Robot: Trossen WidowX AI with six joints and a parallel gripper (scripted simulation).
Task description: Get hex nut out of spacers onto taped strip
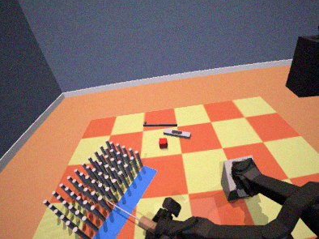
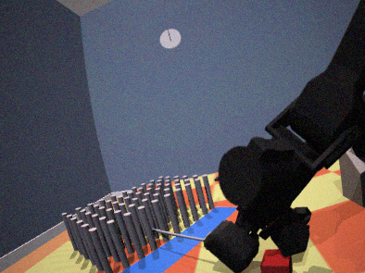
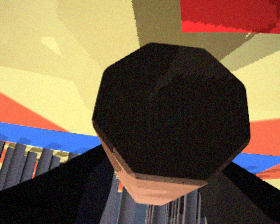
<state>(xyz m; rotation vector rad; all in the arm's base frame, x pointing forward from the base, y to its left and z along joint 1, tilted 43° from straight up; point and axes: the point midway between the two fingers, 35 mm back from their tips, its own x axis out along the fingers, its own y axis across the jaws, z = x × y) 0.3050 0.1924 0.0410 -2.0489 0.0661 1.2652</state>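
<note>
Right now my gripper tip is 12 cm short of the blue taped strip, 10 cm to the left of it and 4 cm above it. The rest, counted from my gripper tip: flat grey tool (50 cm to the right, 9 cm behind, 3 cm below); hex nut (29 cm ahead, 14 cm to the right, 4 cm below).
</note>
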